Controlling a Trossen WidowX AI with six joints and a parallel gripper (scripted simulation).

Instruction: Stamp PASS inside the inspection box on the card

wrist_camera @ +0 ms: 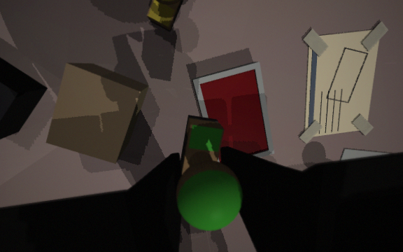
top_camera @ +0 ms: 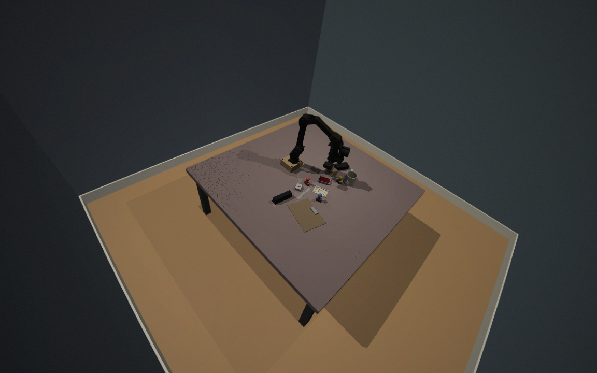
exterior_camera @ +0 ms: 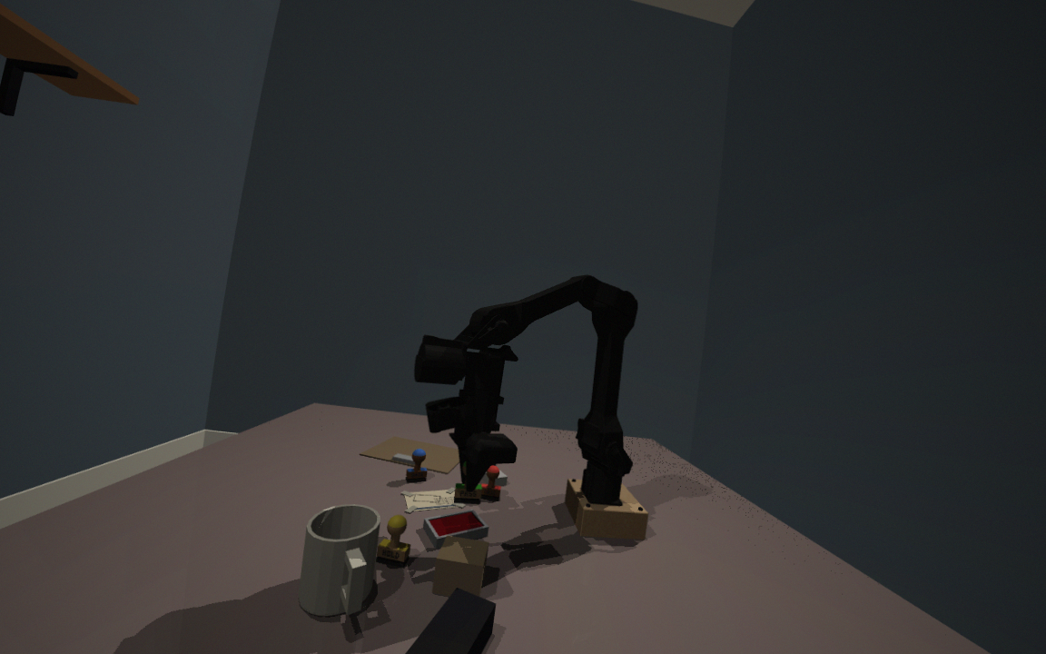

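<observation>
The tan box lies 7 cm to the left of my gripper tip, 7 cm below it and 1 cm behind it. The rest, counted from my gripper tip: green-knobbed PASS stamp right at my gripper tip; yellow-knobbed stamp 9 cm ahead, 8 cm below, 4 cm to the left; dark red ink pad 9 cm below, 4 cm to the right, 1 cm ahead.
</observation>
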